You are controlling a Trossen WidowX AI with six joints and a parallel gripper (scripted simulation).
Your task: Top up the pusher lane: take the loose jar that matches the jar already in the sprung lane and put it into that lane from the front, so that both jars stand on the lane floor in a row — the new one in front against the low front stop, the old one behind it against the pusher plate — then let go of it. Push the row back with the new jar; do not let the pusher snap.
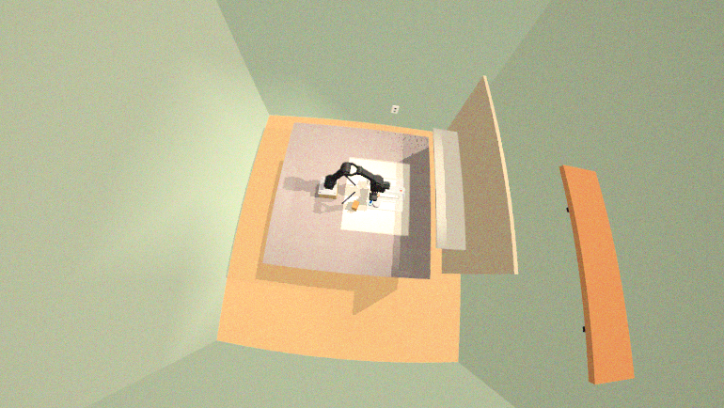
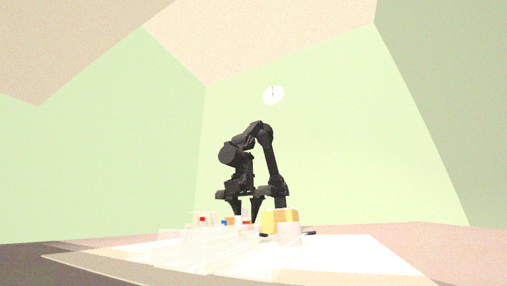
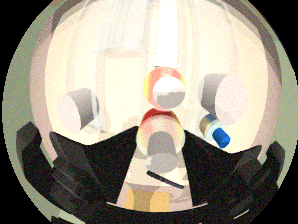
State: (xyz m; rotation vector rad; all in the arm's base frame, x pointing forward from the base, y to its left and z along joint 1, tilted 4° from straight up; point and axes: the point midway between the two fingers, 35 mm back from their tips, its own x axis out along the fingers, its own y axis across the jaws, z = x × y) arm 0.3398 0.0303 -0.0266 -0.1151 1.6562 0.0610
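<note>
Right now my gripper tip is 140 mm short of the clear sprung lane, 40 mm to the right of it and 30 mm above it. The rest, counted from my gripper tip: red mark: 220 mm ahead, 60 mm to the left, 20 mm above; then white pusher plate: 150 mm ahead, 50 mm to the left.
</note>
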